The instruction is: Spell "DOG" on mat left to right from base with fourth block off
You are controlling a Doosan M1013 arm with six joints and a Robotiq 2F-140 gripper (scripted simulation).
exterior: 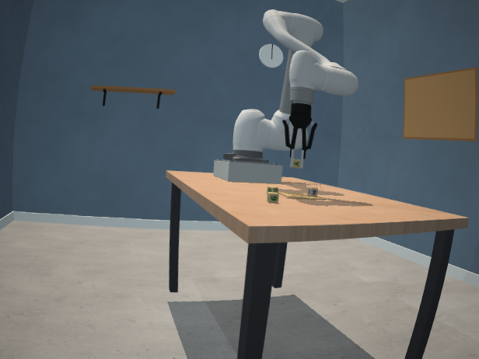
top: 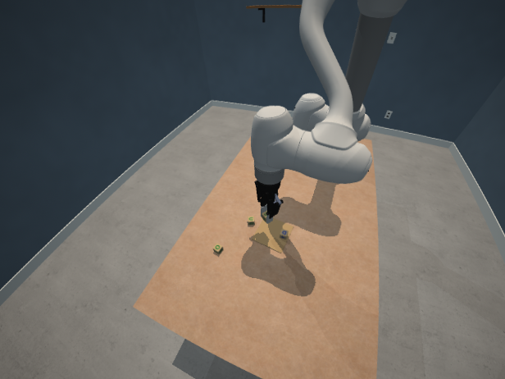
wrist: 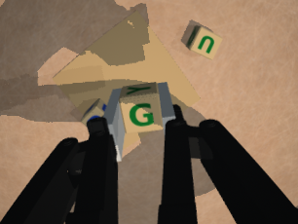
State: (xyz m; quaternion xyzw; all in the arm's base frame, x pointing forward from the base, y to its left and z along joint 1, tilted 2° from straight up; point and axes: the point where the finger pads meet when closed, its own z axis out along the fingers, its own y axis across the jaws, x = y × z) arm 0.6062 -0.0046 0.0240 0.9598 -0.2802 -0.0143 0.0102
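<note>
Now: hand 140 mm above the tan mat and 30 mm to the right of it. From my hand the other things lie so: G block (20 mm below); then D block (120 mm below, 80 mm to the left, 10 mm behind).
</note>
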